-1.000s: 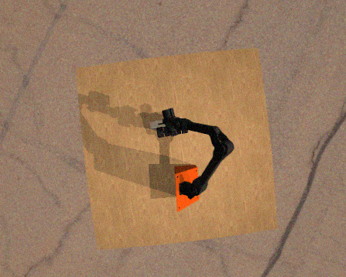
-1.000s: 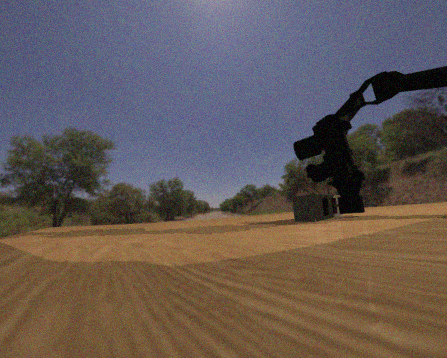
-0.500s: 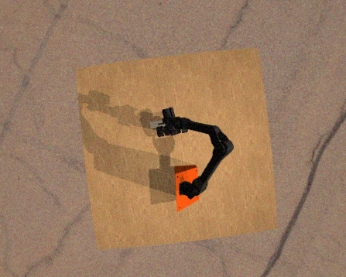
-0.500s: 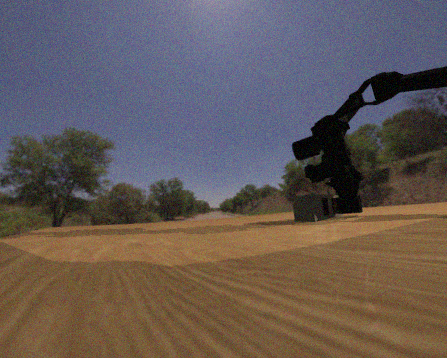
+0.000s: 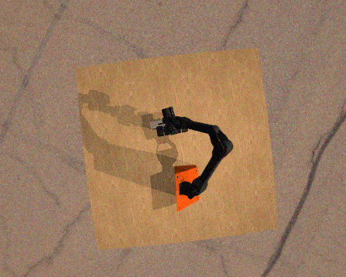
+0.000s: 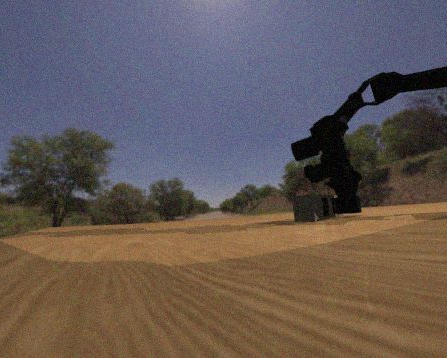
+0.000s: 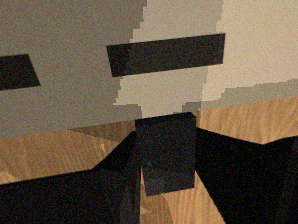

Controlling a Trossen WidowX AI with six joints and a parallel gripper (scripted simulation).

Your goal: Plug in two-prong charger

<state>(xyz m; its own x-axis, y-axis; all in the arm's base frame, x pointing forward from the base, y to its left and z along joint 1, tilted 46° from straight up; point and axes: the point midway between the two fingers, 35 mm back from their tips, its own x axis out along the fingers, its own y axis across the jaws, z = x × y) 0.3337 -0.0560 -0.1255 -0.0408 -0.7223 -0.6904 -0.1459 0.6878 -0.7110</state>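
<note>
The two-prong charger is 20 mm ahead of my gripper tip and 10 mm above it.
</note>
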